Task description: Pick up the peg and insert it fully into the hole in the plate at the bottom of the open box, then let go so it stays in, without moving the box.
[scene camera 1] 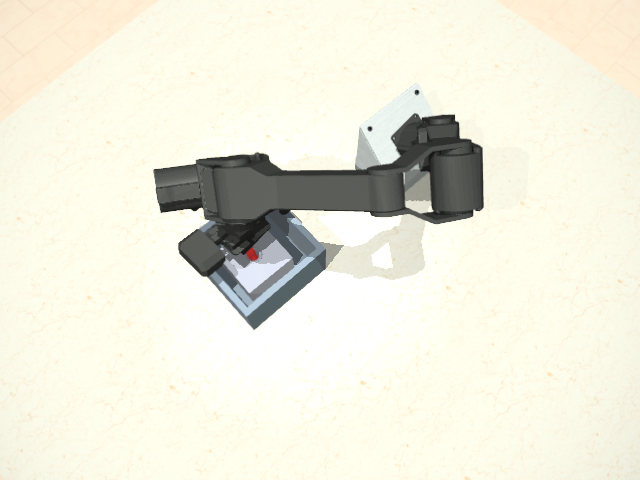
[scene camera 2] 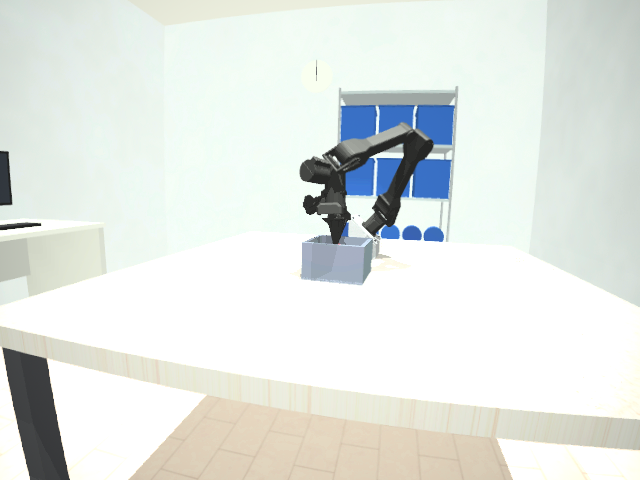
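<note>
The red peg (scene camera 1: 252,254) shows at the light plate (scene camera 1: 266,273) inside the open blue-grey box (scene camera 1: 289,289) (scene camera 2: 336,263); how deep it sits in the hole cannot be told. My gripper (scene camera 1: 245,251) (scene camera 2: 336,241) points down into the box opening, with its fingertips at about rim height in the scene camera 2 view. It is shut with nothing between the fingers, close beside or above the peg's upper end. The fingers hide part of the peg and the hole in the scene camera 1 view. The box wall hides the peg's lower part in the scene camera 2 view.
The box's walls stand around the plate on all sides. The arm reaches over the box's back corner from its metal base (scene camera 1: 385,129). A shelf rack (scene camera 2: 398,96) with blue bins stands behind the table (scene camera 2: 206,315), and a desk (scene camera 2: 67,232) stands at the left.
</note>
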